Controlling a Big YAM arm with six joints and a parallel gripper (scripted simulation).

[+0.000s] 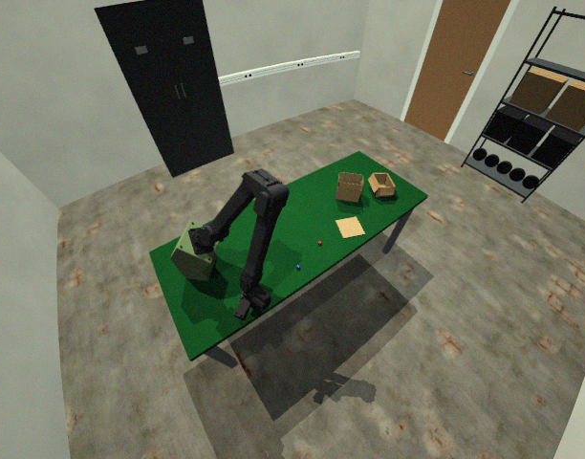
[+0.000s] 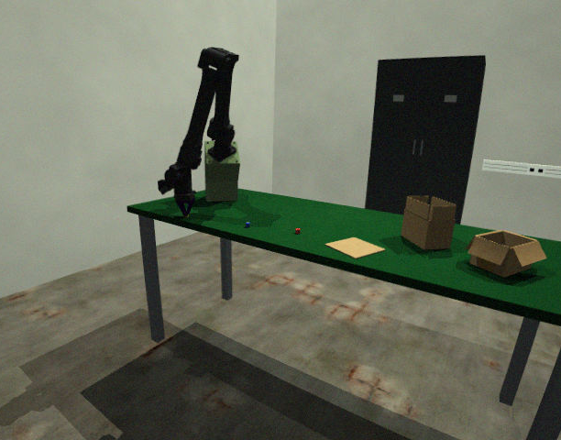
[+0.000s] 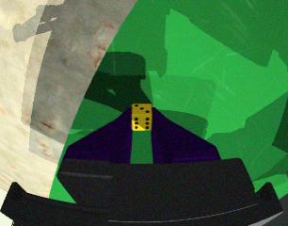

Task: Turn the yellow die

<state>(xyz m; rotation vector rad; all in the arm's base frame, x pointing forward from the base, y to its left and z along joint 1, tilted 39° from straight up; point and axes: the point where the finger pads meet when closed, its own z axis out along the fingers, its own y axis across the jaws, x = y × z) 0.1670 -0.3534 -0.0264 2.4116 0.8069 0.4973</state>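
The tan mat is 710 mm ahead of my hand, 50 mm to the left of it and 10 mm below it. Also, from my hand: yellow die (right at my hand); red die (490 mm ahead, 80 mm to the left); blue die (290 mm ahead, 30 mm to the left).
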